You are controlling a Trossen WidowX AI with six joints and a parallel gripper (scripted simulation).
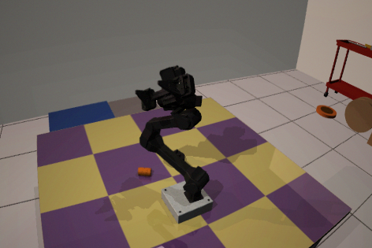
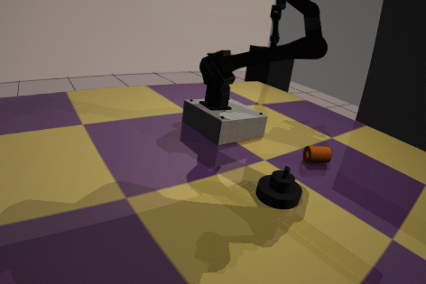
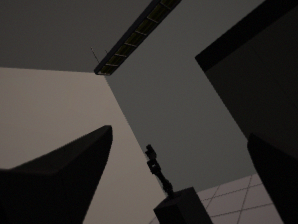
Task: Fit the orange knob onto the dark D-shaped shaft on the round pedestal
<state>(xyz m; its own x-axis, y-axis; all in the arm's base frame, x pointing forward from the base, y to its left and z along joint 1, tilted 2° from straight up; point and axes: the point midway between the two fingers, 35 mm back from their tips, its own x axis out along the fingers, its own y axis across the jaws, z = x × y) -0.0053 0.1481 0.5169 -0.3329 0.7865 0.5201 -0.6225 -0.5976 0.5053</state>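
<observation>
My gripper tip is now 280 mm short of the orange knob, 50 mm to the left of it and 570 mm above it. Also, from my gripper tip: dark round pedestal 340 mm ahead, 240 mm to the right, 560 mm below.
</observation>
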